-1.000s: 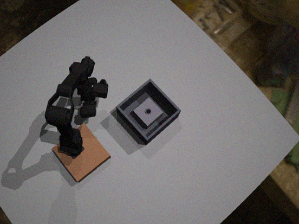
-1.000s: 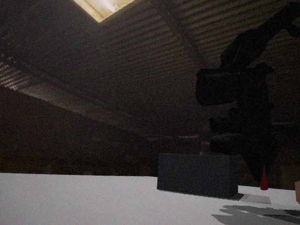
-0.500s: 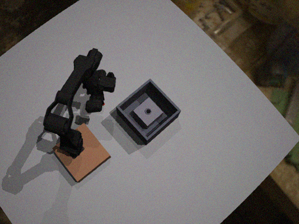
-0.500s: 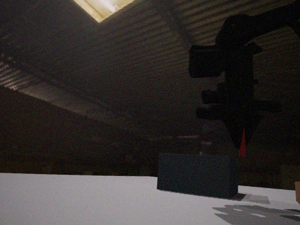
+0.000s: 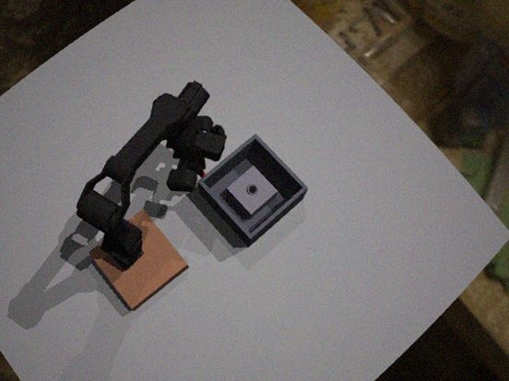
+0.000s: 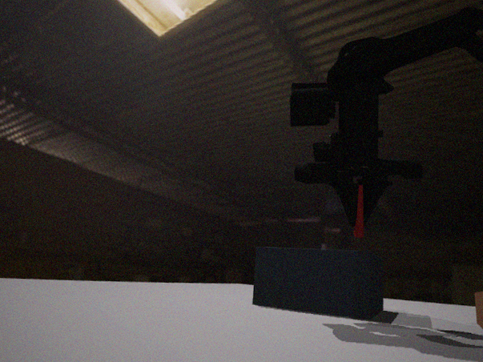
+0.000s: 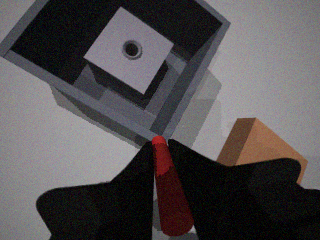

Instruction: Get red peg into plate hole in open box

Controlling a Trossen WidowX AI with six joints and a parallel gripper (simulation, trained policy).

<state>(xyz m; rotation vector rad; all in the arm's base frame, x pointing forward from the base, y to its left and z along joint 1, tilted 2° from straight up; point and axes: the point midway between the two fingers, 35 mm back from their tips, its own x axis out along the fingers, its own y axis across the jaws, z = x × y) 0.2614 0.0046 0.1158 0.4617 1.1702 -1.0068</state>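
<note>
Right now my gripper tip is 70 mm short of the light grey plate, 100 mm to the left of it and 90 mm above it. From my gripper tip the other things lie so: red peg 10 mm to the left, 20 mm above; then dark grey box 70 mm ahead, 100 mm to the right, 110 mm below.
</note>
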